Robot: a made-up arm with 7 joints.
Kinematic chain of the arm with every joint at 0, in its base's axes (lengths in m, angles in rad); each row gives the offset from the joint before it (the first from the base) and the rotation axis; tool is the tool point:
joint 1: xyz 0 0 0.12 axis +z
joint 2: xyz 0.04 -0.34 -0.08 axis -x
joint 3: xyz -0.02 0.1 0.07 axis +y
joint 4: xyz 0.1 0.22 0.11 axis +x
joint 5: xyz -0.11 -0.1 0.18 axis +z
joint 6: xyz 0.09 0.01 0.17 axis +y
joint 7: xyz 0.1 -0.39 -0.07 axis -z
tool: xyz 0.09 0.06 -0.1
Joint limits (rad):
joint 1: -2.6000..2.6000
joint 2: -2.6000..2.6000
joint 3: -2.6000..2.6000
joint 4: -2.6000..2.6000
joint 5: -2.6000..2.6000
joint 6: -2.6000..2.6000
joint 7: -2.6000..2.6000
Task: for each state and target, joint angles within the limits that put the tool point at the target. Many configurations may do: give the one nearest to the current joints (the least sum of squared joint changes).
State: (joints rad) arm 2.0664 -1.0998 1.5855 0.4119 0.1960 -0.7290 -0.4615
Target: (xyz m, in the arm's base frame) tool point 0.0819 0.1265 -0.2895
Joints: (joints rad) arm 2.0152 -0.9572 1.9806 0.5892 0.2045 -0.8147 -0.2848
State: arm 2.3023 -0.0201 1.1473 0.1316 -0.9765 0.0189 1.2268
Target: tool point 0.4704 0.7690 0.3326
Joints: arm 2.2489 -0.6500 1.0024 -0.1741 -1.0684 -0.4714 1.2765
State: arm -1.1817 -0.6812 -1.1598 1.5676 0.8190 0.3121 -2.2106
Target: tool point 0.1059 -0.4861 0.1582
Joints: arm -0.6201 -0.7703 -0.9745 1.5040 0.6149 0.5230 -2.5049
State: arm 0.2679 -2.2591 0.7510 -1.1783 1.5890 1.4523 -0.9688
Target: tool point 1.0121 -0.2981 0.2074
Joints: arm 0.8253 -2.3910 0.6110 -1.2834 1.3770 1.8583 -1.1578
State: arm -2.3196 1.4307 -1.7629 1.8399 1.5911 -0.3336 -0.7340
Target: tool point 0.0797 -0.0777 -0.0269
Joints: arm -2.3625 1.4889 -1.5768 1.9861 1.0521 -0.3198 -0.5480
